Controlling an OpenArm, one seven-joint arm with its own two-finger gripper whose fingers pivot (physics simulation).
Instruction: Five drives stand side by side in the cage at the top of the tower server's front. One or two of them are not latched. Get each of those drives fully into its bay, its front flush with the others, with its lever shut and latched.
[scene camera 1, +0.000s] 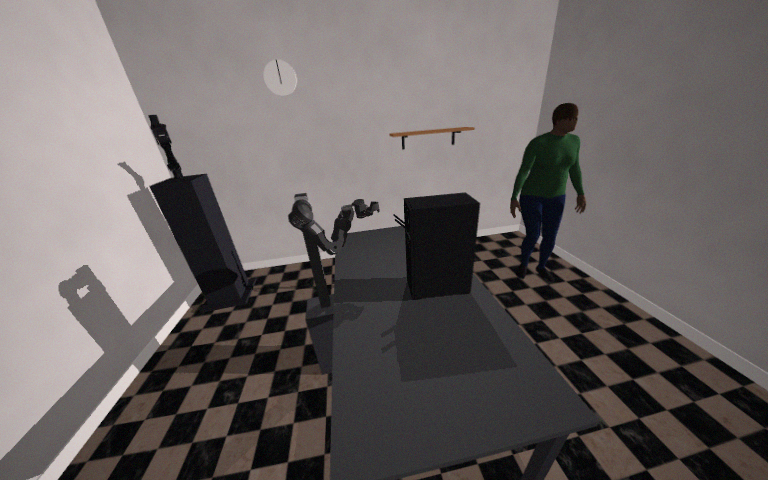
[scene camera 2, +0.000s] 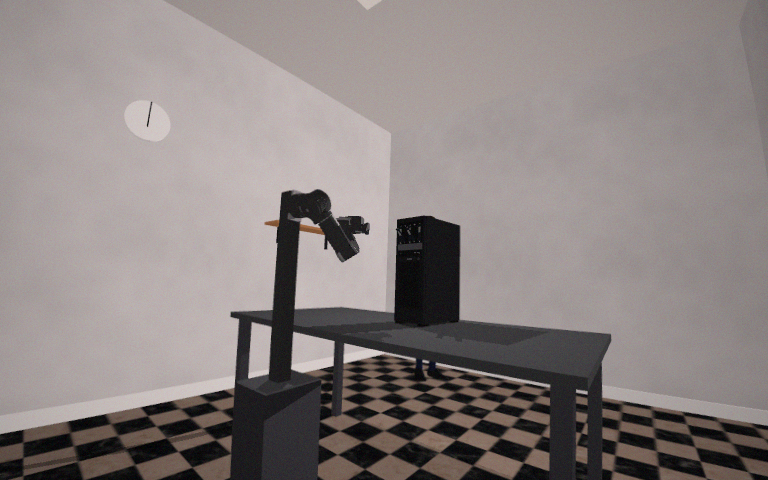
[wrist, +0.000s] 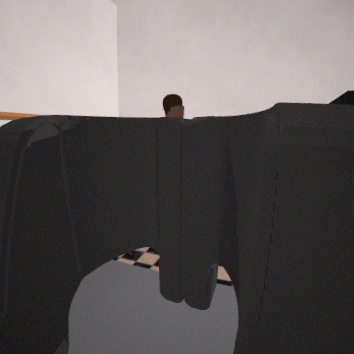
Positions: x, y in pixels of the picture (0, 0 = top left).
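Scene:
Arm post (scene camera 1: 312, 248) at 1470 mm from the lens.

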